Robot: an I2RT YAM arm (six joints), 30 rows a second.
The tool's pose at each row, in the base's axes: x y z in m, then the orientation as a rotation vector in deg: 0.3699 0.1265 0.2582 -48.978 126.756 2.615; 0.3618 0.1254 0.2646 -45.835 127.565 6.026; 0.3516 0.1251 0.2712 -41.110 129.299 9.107; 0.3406 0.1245 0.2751 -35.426 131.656 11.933; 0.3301 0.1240 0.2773 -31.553 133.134 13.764; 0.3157 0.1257 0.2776 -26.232 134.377 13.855; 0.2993 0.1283 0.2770 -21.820 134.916 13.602; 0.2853 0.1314 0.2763 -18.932 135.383 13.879; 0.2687 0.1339 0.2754 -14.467 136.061 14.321; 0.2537 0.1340 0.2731 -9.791 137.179 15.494; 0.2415 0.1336 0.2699 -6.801 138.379 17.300; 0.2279 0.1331 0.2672 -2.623 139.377 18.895; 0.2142 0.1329 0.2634 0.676 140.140 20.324
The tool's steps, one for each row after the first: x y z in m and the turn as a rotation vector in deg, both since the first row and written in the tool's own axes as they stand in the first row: 0.0004 0.0025 -0.0101 -1.314 -0.850 3.335; 0.0013 0.0069 -0.0214 -2.061 -1.014 7.889; 0.0045 0.0120 -0.0314 -2.491 -0.557 13.162; 0.0085 0.0174 -0.0398 -2.736 -0.220 16.686; 0.0145 0.0271 -0.0487 -1.251 0.114 20.652; 0.0215 0.0390 -0.0580 0.290 0.097 23.758; 0.0272 0.0498 -0.0655 0.944 0.161 25.947; 0.0346 0.0618 -0.0747 1.925 0.298 29.333; 0.0435 0.0712 -0.0826 2.307 0.812 33.153; 0.0518 0.0788 -0.0882 1.652 1.484 35.961; 0.0606 0.0870 -0.0950 1.531 2.029 39.505; 0.0701 0.0958 -0.1011 1.292 2.482 42.337
